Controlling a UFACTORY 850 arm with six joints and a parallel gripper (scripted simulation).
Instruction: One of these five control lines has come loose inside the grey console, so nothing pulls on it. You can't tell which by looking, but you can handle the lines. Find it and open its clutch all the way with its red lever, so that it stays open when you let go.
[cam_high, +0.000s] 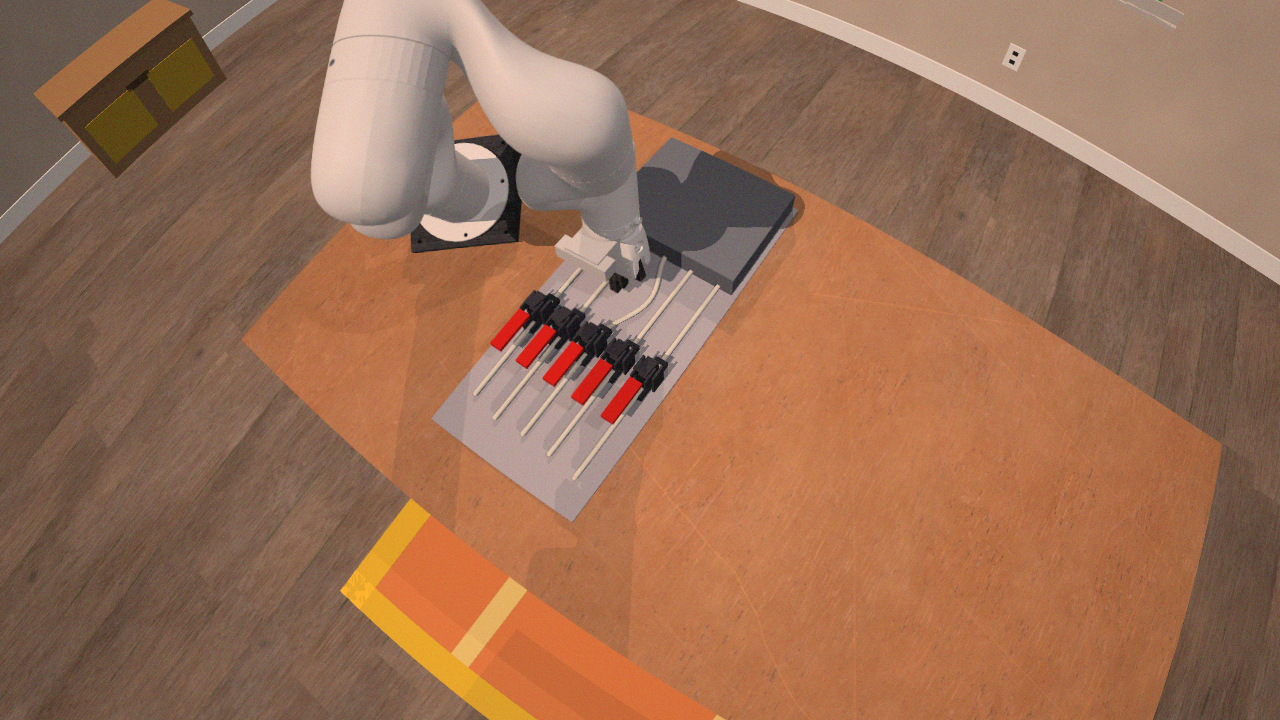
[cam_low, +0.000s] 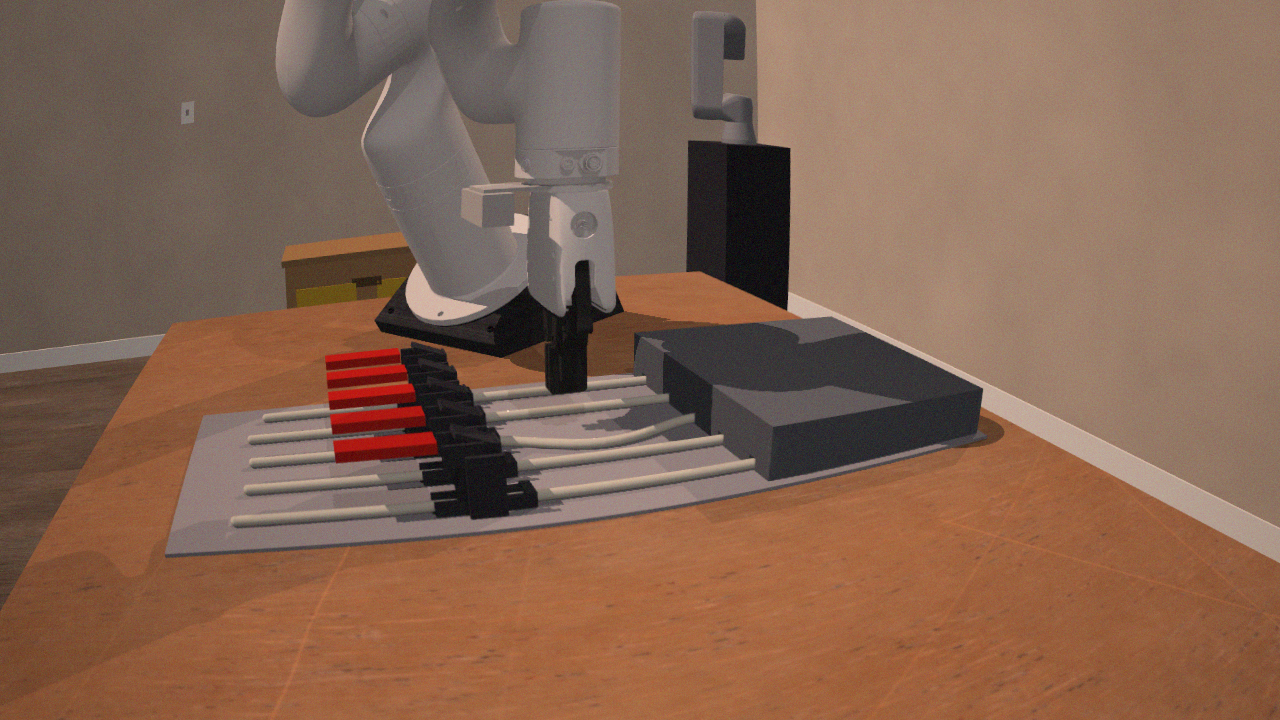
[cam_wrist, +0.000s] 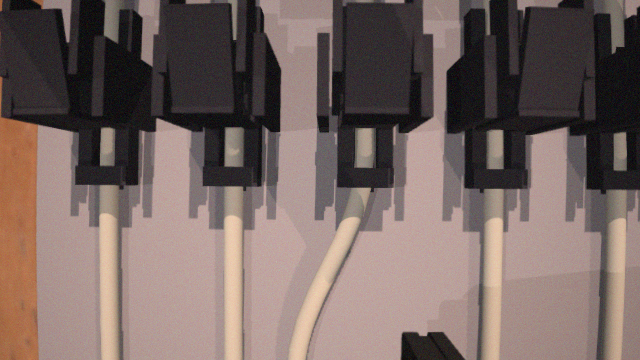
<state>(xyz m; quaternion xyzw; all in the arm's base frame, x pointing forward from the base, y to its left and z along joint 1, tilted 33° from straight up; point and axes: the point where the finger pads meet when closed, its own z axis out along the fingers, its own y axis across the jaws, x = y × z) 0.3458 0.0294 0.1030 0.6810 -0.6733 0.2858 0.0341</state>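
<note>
My hand is 250 mm to the left of the grey plate and 60 mm above it.
</note>
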